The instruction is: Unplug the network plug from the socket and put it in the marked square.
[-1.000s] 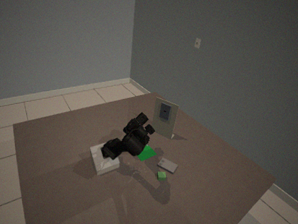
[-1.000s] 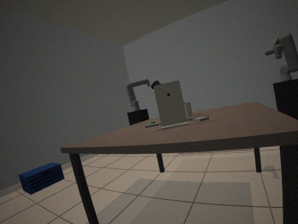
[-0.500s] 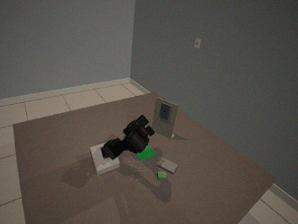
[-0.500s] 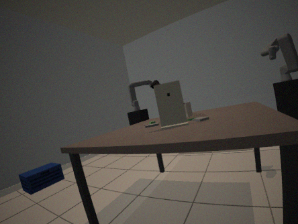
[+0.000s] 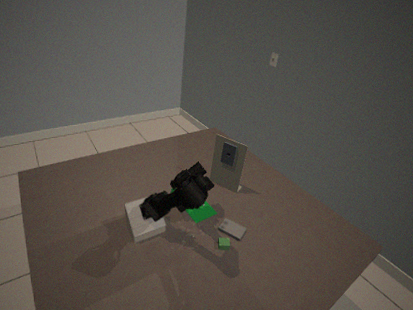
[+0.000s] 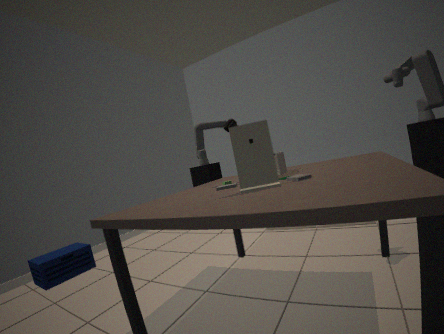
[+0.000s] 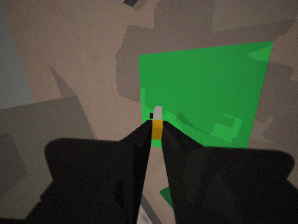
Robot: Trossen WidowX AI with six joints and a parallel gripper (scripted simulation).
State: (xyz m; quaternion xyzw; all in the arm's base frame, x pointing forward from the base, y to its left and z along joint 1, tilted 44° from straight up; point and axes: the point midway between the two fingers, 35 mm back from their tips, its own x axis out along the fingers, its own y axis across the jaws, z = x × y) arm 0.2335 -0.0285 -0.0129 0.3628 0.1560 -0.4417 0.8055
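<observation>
Now: gripper tip 40 mm above the green marked square and 10 mm past it. Round my gripper tip: grey panel (200 mm ahead, 90 mm to the left, 90 mm above); green cube (220 mm to the right, 30 mm below, 30 mm behind); network plug (right at my gripper tip).
</observation>
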